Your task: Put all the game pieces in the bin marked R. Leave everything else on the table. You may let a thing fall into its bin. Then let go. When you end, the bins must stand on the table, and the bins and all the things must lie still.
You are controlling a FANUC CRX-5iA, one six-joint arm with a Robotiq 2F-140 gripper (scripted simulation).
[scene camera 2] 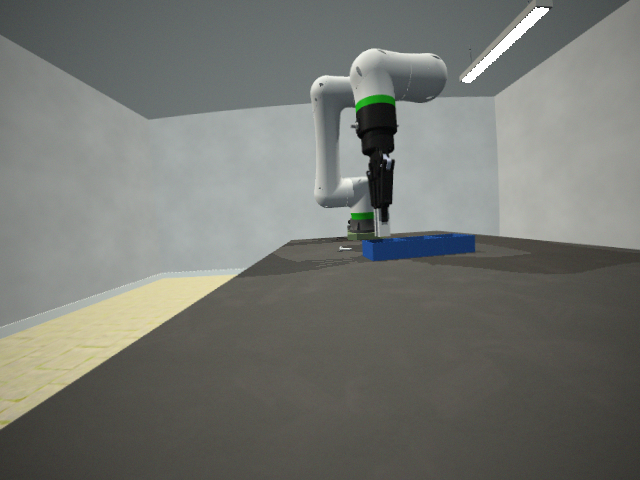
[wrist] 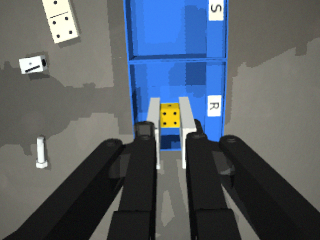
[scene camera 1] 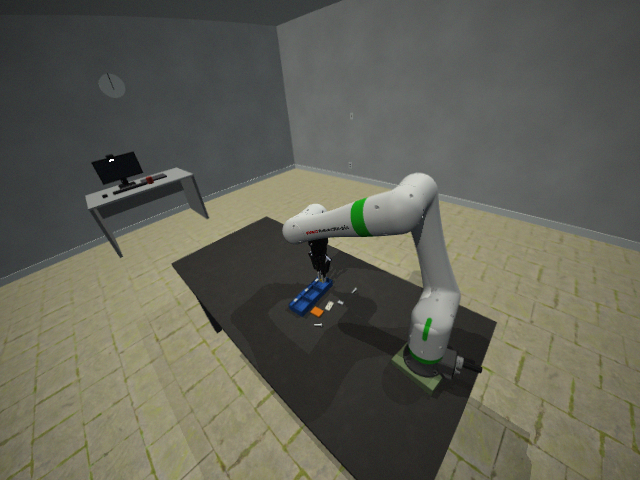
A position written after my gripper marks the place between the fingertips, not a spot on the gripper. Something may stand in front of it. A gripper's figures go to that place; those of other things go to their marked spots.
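Labels:
My gripper (scene camera 2: 382, 236) is at 0.60 m from the lens, and a blue bin (scene camera 2: 418, 246) is at 0.58 m from the lens.

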